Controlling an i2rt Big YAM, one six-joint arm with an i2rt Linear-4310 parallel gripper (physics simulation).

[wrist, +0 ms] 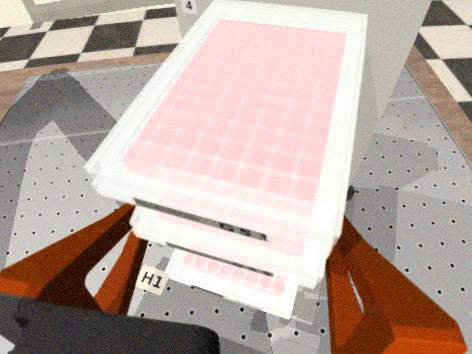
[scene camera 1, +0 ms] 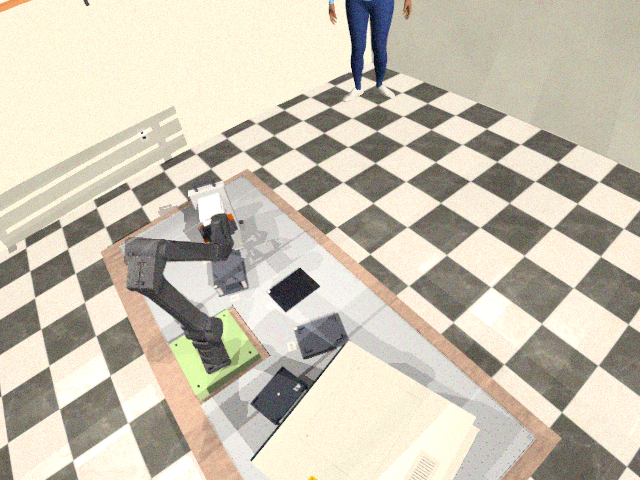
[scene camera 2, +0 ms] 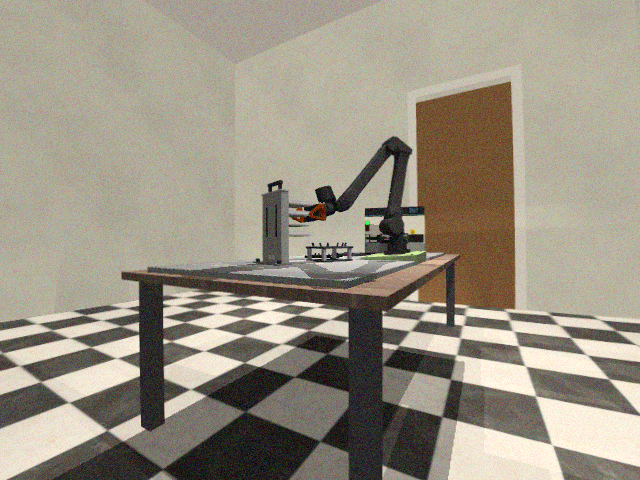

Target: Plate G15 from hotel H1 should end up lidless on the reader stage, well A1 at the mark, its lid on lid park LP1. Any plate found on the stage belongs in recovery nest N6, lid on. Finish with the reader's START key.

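Pixels of known places: gripper, fingertip midpoint: [wrist: 238, 205] [scene camera 2: 300, 216]; arm's base, origin of the base link: [scene camera 1: 214, 355] [scene camera 2: 397, 253].
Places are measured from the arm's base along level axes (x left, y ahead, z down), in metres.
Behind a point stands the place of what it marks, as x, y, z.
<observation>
Hotel H1 [scene camera 1: 209, 200] [scene camera 2: 274, 227] @[0.579, 0.216, -0.107] stands at the table's far end, and its H1 tag [wrist: 152, 279] @[0.456, 0.108, 0.023] shows in the wrist view. It holds a stack of white lidded plates with pink wells. The top plate [wrist: 244, 110] @[0.459, 0.214, -0.212] fills the wrist view. A second plate [wrist: 213, 228] @[0.428, 0.202, -0.174] below it carries a blurred label, and a third plate [wrist: 232, 278] @[0.430, 0.205, -0.097] lies lower. My gripper [wrist: 238, 205] @[0.450, 0.209, -0.155] [scene camera 2: 305, 214] @[0.450, 0.209, -0.155] [scene camera 1: 206, 236] reaches into the hotel. Its orange fingers stand on either side of the second plate and are shut on it. The top plate hides the fingertips.
The cream reader box [scene camera 1: 371, 413] @[-0.511, 0.301, -0.270] [scene camera 2: 408, 222] @[-0.407, 0.099, -0.172] fills the near end of the table. Three dark pads [scene camera 1: 293, 289] @[0.103, 0.353, 0.014] [scene camera 1: 320, 335] @[-0.122, 0.344, 0.011] [scene camera 1: 279, 395] @[-0.277, 0.136, -0.080] lie between it and a low grey rack [scene camera 1: 229, 273] [scene camera 2: 328, 251]. The arm stands on a green base [scene camera 1: 243, 350] @[-0.034, 0.095, 0.003]. A person [scene camera 1: 370, 41] stands far off.
</observation>
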